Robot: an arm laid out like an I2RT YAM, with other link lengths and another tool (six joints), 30 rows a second.
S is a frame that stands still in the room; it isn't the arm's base.
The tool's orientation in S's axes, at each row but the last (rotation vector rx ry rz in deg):
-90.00, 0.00, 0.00
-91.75, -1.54, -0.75
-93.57, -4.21, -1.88
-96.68, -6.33, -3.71
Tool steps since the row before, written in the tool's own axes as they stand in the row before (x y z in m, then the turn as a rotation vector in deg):
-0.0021, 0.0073, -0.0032, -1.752, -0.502, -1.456
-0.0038, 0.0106, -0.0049, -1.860, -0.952, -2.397
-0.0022, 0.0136, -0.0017, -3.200, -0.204, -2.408
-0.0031, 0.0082, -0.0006, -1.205, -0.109, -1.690
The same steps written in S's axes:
-0.0021, -0.0032, -0.0073, -1.752, -1.456, 0.502
-0.0035, -0.0053, -0.0105, -1.864, -2.384, 0.978
-0.0012, -0.0026, -0.0136, -3.149, -2.479, 0.145
-0.0022, -0.0017, -0.0084, -1.172, -1.707, 0.180

